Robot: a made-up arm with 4 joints.
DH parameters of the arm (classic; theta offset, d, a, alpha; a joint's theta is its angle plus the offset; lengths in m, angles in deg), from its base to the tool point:
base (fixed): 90 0.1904 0 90
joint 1: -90 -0.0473 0.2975 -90
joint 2: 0 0.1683 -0.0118 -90
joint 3: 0 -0.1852 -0.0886 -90
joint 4: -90 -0.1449 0.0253 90
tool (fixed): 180 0.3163 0 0
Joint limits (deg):
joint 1: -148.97..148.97
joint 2: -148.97..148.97
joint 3: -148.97..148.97
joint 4: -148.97..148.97
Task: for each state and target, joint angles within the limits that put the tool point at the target. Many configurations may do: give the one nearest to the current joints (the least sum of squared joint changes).
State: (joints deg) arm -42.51 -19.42 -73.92 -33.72
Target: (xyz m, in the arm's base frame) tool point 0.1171 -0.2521 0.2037
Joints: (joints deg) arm -22.57 -18.70 -91.08 -11.60
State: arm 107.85 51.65 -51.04 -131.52
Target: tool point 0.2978 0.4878 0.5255
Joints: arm 84.06 33.69 -62.86 -148.51
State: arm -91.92 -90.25 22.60 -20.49
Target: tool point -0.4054 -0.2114 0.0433
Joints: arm -133.30 -68.61 -8.70 11.55
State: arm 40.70 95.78 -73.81 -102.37
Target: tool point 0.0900 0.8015 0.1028
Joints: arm 64.18 89.48 -73.81 -123.33
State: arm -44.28 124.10 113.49 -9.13
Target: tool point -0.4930 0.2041 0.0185
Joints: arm -17.40 148.50 148.97 -21.65
